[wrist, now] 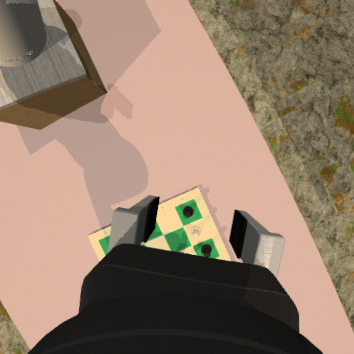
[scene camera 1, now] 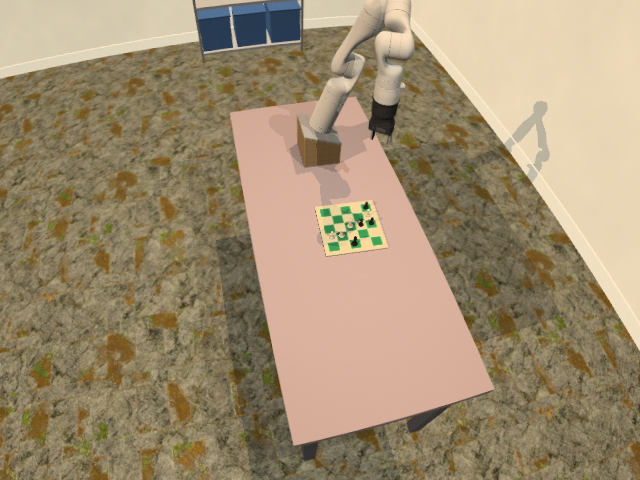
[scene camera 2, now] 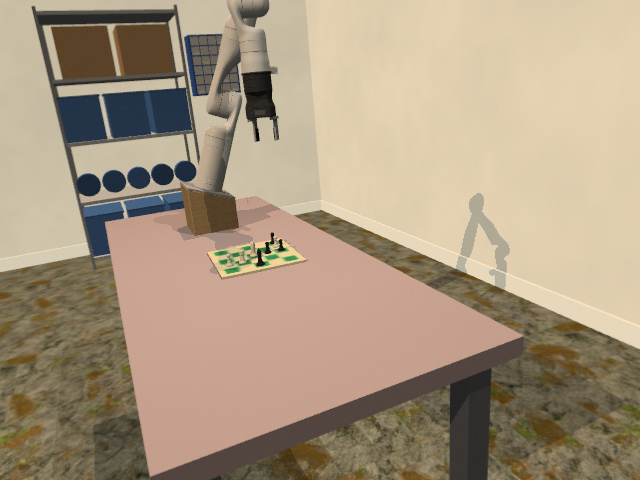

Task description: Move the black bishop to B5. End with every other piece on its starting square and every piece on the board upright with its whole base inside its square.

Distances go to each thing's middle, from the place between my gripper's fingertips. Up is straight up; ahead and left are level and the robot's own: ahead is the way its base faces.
I see my gripper 290 mm above the chessboard [scene camera 1: 330, 218], 120 mm short of it and 100 mm to the left of it.
